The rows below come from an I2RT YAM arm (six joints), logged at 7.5 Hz.
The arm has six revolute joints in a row. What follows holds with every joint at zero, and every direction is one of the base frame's.
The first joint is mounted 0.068 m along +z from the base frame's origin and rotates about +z.
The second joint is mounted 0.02 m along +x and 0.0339 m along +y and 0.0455 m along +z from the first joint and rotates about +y.
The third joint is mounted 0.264 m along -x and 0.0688 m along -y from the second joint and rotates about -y.
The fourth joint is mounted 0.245 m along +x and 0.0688 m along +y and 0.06 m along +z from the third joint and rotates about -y.
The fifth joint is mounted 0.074 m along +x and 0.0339 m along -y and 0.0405 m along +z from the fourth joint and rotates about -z.
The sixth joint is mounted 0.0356 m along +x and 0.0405 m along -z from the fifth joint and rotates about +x.
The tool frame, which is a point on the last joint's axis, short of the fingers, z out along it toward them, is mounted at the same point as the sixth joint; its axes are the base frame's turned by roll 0, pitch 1.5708 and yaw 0 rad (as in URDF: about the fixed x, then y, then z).
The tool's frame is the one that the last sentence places.
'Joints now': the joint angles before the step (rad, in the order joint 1, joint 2, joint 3, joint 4, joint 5, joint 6). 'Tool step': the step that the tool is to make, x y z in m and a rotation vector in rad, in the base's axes. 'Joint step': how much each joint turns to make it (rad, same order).
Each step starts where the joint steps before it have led.
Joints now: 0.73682 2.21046 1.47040 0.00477 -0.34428 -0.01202
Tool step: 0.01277 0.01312 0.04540 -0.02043 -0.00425 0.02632
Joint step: 0.00190 0.00038 0.20333 -0.22432 -0.00574 -0.03166
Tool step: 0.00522 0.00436 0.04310 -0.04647 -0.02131 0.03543
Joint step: 0.00001 0.00000 0.18654 -0.22355 0.00878 -0.06333
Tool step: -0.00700 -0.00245 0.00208 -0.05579 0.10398 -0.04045
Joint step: 0.00648 -0.00001 0.03582 -0.13118 0.00955 0.05761
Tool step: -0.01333 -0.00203 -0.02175 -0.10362 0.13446 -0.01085
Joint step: 0.01563 0.01870 -0.01753 -0.12210 0.00152 0.03280
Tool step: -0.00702 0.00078 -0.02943 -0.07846 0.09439 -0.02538
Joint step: 0.01184 0.04196 -0.02631 -0.04158 0.00878 0.03929
